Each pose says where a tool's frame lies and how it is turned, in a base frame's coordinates. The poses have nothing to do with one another.
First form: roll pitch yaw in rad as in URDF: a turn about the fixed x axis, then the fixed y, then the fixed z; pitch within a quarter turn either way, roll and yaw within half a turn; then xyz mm.
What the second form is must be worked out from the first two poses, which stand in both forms.
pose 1, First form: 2.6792, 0.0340, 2.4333, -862, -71, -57
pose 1, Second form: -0.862, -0.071, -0.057, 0.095, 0.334, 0.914, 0.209
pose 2, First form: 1.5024, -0.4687, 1.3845, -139, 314, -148
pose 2, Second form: -0.139, 0.314, -0.148, 0.446, 0.619, 0.293, 0.576
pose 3, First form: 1.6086, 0.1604, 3.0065, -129, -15, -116
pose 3, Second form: -0.129, -0.015, -0.116, 0.104, -0.007, 0.720, 0.686
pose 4, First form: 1.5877, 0.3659, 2.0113, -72, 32, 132
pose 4, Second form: -0.072, 0.032, 0.132, 0.479, 0.268, 0.660, 0.513
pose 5, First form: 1.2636, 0.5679, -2.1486, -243, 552, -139
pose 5, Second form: -0.243, 0.552, -0.139, 0.224, 0.469, -0.391, -0.760
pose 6, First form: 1.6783, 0.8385, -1.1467, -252, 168, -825
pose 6, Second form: -0.252, 0.168, -0.825, 0.348, 0.718, -0.140, -0.585
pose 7, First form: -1.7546, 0.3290, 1.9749, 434, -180, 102
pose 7, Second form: 0.434, -0.180, 0.102, 0.242, -0.505, -0.576, 0.596
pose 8, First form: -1.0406, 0.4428, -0.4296, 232, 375, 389
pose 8, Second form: 0.232, 0.375, 0.389, 0.850, -0.433, 0.290, -0.074
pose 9, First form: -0.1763, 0.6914, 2.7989, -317, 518, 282
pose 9, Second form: -0.317, 0.518, 0.282, 0.130, -0.347, -0.024, 0.929
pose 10, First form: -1.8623, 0.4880, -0.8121, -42, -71, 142
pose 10, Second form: -0.042, -0.071, 0.142, 0.609, -0.658, 0.440, -0.051
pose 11, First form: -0.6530, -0.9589, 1.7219, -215, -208, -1
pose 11, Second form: -0.215, -0.208, -0.001, 0.660, 0.146, -0.501, 0.541
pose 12, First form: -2.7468, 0.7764, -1.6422, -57, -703, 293
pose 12, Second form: -0.057, -0.703, 0.293, 0.395, -0.564, 0.715, 0.120
